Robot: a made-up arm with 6 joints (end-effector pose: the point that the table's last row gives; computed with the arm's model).
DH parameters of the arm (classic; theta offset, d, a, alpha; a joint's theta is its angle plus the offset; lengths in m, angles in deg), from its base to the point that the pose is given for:
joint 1: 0 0.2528 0 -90
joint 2: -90 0 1.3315 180
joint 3: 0 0 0 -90
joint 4: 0 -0.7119 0 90
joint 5: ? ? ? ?
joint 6: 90 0 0 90
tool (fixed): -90 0 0 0
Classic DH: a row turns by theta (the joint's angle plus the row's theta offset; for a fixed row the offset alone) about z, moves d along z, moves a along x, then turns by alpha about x.
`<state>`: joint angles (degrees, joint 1 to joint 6).
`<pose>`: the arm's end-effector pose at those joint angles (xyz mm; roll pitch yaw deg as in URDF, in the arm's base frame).
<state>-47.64 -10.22 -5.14 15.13 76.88 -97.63</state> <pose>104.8 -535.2 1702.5 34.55 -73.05 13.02</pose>
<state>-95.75 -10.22 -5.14 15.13 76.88 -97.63</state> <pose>-328.4 -435.4 1702.5 34.55 -73.05 -35.09</pose>
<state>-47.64 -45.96 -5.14 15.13 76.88 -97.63</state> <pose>-524.9 155.4 1701.7 -59.61 -59.30 102.50</pose>
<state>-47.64 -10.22 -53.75 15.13 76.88 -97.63</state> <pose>14.9 -436.6 1128.4 84.78 -31.69 -30.26</pose>
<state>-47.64 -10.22 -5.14 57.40 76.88 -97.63</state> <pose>187.1 -439.7 1872.3 10.06 -32.87 30.01</pose>
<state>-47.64 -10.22 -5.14 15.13 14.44 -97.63</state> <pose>104.8 -535.2 1702.5 81.67 -19.00 -43.69</pose>
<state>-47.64 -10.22 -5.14 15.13 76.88 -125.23</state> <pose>104.8 -535.2 1702.5 62.15 -73.05 13.02</pose>
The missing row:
joint 5: 0 0.2933 0 -90
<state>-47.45 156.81 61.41 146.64 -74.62 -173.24</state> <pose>598.3 -289.5 -1695.0 -9.91 19.87 -81.77</pose>
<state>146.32 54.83 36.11 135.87 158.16 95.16</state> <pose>-1638.1 838.7 984.7 -136.47 -2.58 -48.71</pose>
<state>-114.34 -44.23 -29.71 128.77 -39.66 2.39</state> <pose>289.7 194.9 1606.7 -114.50 -35.44 -151.99</pose>
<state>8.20 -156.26 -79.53 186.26 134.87 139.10</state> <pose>-379.6 239.9 -280.5 38.19 58.03 -0.19</pose>
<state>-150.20 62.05 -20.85 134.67 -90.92 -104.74</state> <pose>-1174.2 -910.1 196.2 -70.19 -5.90 164.17</pose>
